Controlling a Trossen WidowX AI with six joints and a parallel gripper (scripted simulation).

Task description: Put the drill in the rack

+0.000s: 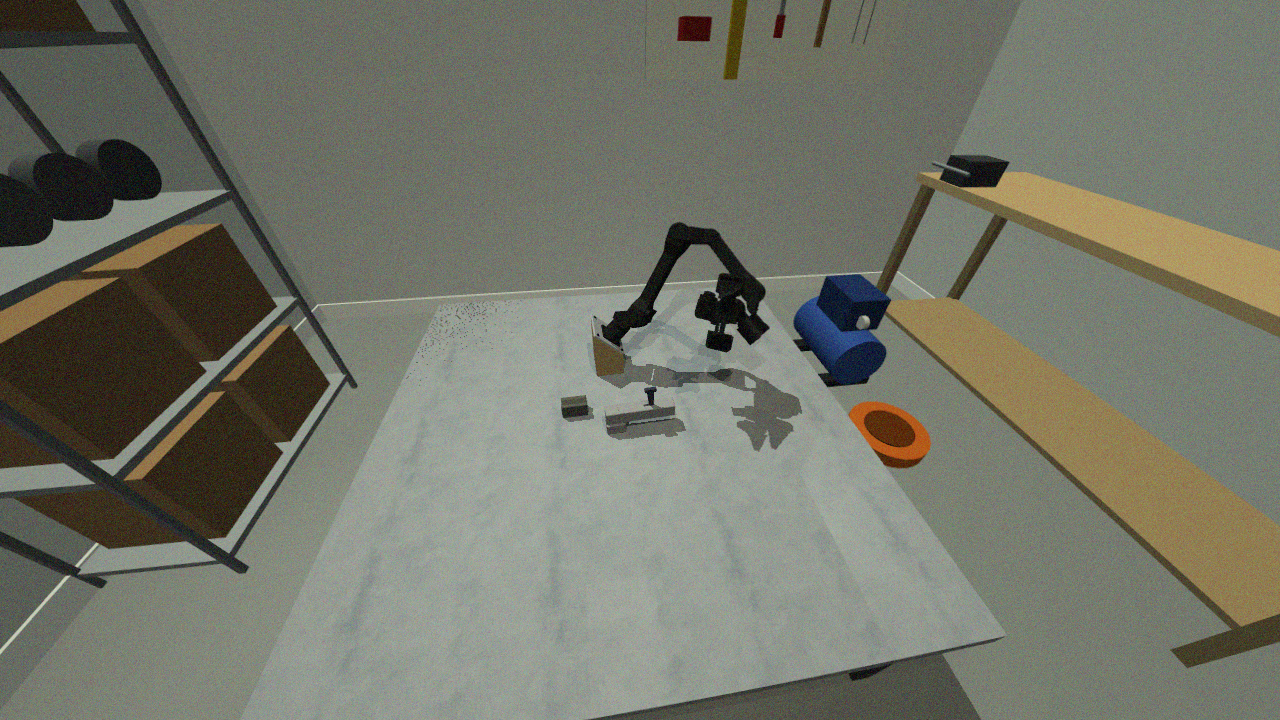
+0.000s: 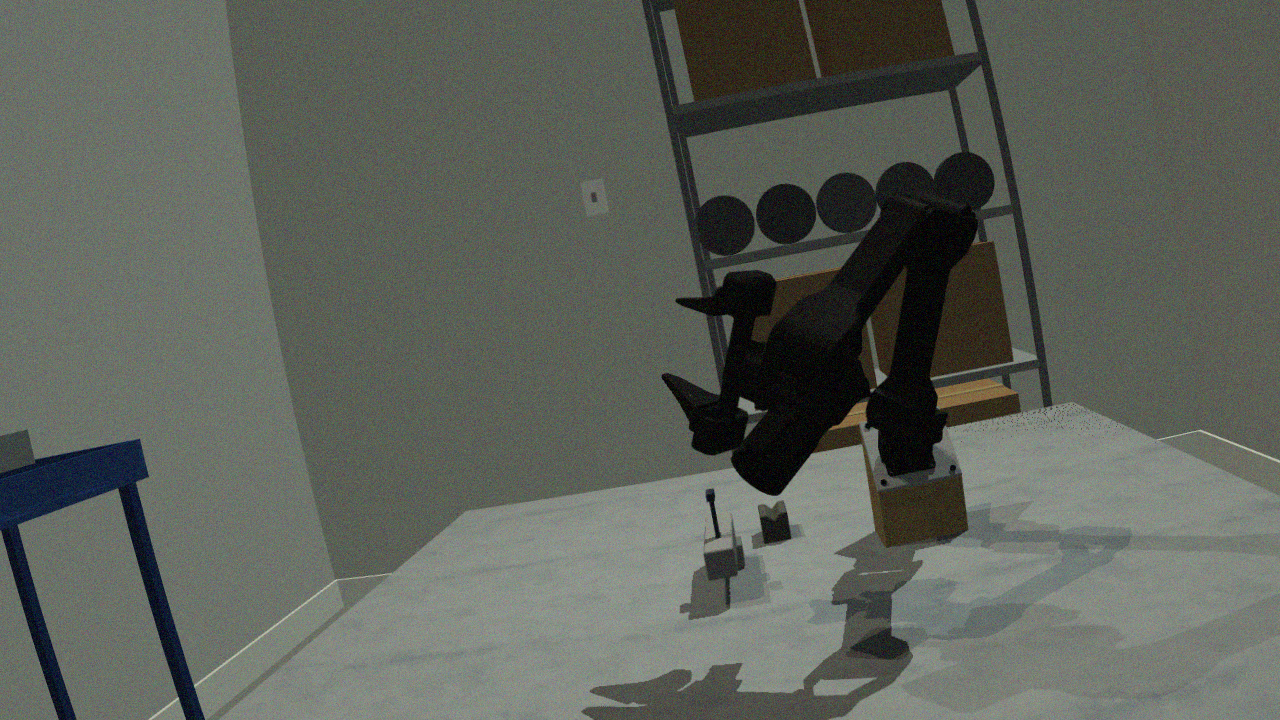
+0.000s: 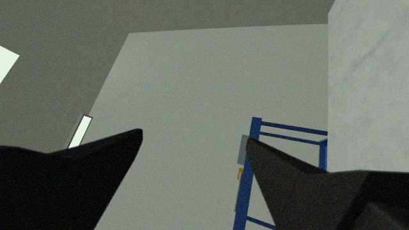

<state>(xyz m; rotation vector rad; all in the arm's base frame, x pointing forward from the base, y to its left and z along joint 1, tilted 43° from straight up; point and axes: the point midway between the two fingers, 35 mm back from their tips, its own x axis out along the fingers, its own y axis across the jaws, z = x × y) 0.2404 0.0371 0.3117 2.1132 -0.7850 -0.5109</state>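
Right now my gripper tip is 24 cm above the black key and 15 cm to the left of it. From my gripper tip the other things lie so: drill (28 cm below, 20 cm to the right); rack (35 cm to the right, 31 cm below, 7 cm behind); grey fixture block (29 cm below, 18 cm to the right).
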